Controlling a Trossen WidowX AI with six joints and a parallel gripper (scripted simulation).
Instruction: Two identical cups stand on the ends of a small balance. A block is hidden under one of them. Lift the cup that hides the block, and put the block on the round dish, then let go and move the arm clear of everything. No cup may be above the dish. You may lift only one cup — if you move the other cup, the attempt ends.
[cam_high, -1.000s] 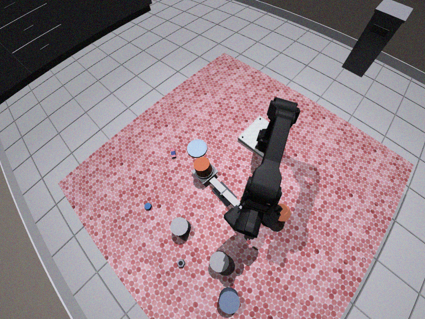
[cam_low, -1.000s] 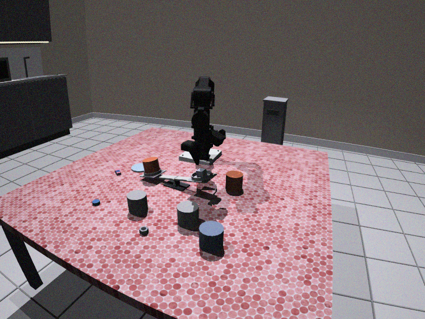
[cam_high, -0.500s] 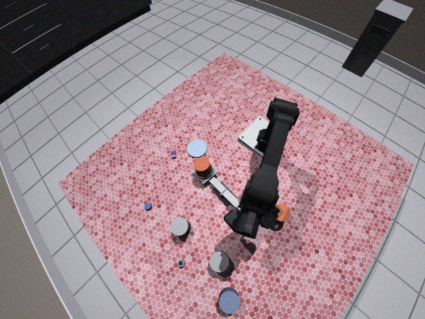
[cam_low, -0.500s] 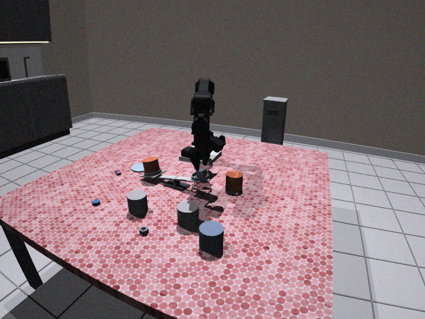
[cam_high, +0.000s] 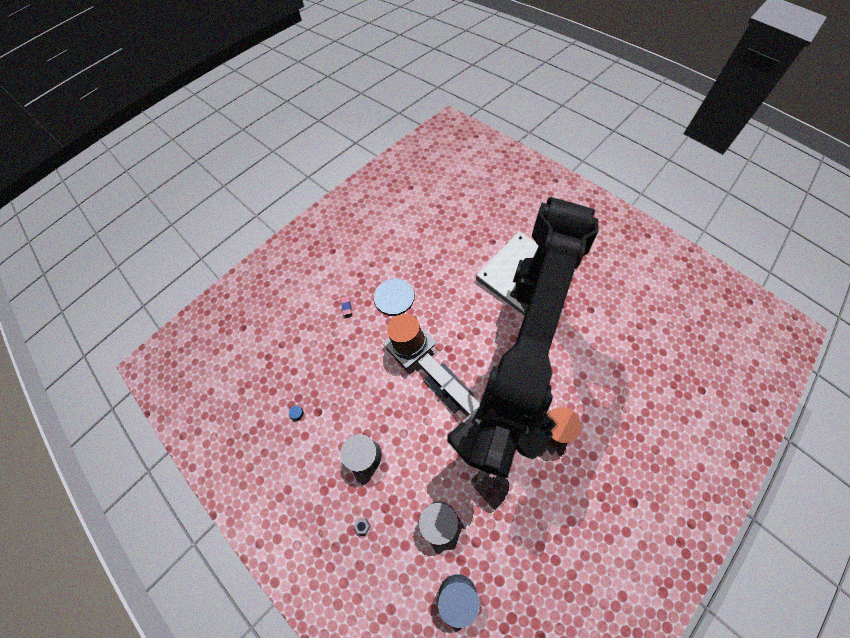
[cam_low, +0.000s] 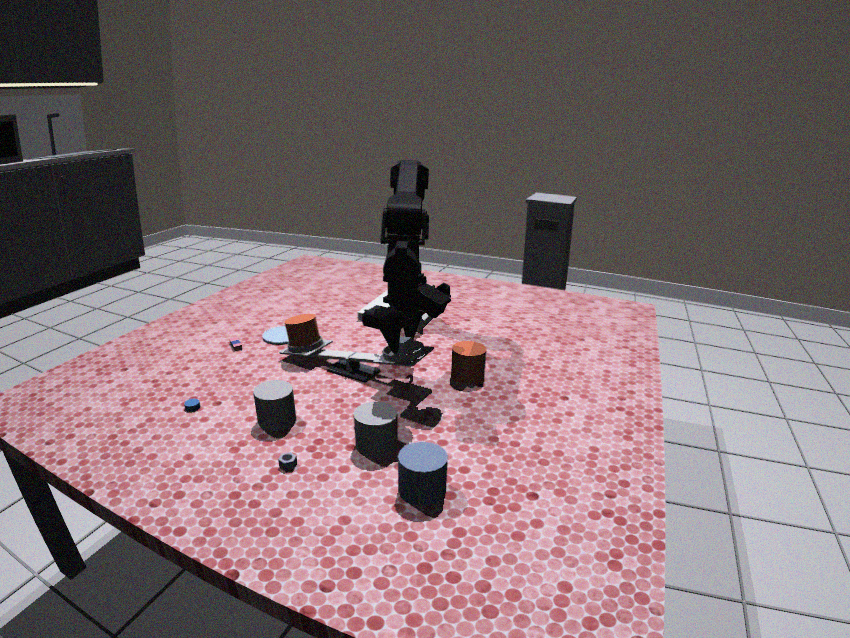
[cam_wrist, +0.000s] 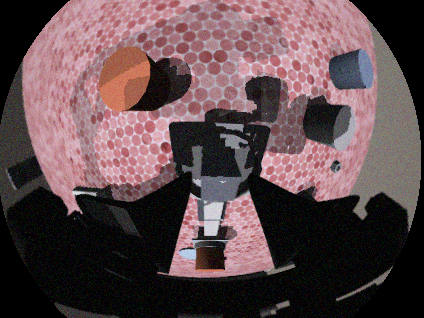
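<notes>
Now: the round dish 35 cm to the right of my gripper tip, 17 cm behind it and 8 cm below it. Round my gripper tip: grey block (right at my gripper tip); then blue disc (38 cm to the right, 19 cm ahead, 8 cm below); then nut (29 cm ahead, 12 cm to the right, 8 cm below).
</notes>
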